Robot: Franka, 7 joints.
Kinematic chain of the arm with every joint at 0, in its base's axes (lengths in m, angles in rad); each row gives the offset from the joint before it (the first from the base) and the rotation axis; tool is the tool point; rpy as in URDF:
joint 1: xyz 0 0 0.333 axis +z
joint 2: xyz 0 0 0 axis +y
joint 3: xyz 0 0 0.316 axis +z
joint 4: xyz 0.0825 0 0 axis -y
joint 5: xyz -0.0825 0 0.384 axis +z
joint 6: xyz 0 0 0 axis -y
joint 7: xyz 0.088 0 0 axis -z
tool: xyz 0 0 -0.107 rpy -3.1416 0 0
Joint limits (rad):
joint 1: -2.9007..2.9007
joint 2: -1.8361..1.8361
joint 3: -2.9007..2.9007
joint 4: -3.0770..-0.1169
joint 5: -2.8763..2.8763
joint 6: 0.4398..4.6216
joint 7: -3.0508..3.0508
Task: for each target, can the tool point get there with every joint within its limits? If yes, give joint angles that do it. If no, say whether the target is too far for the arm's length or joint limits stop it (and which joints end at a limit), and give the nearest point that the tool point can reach.
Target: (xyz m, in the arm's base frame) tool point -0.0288 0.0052 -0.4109
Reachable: no: joint limits stop it (at a limit: joint 1, joint 2) | nearest point -0.0689 0.0153 -0.3163 | short by 0.103 m
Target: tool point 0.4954 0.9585 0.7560
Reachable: no: too far | nearest point 0.3667 0.7095 0.6461 | short by 0.301 m
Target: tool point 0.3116 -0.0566 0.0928
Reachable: yes | joints 1.1922 -1.3890 -2.2298 -2.6013 0.2892 2.1375 1.6832
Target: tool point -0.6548 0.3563 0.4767
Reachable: yes | joints -1.2011 -1.4341 -1.6500 -1.0844 1.2870 1.5708 2.3563
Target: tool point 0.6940 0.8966 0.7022
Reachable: no: too far | nearest point 0.4993 0.6451 0.5986 | short by 0.335 m
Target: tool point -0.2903 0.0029 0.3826
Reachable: yes | joints 0.3871 0.4957 2.2783 -2.8384 1.2705 1.2409 -0.1378
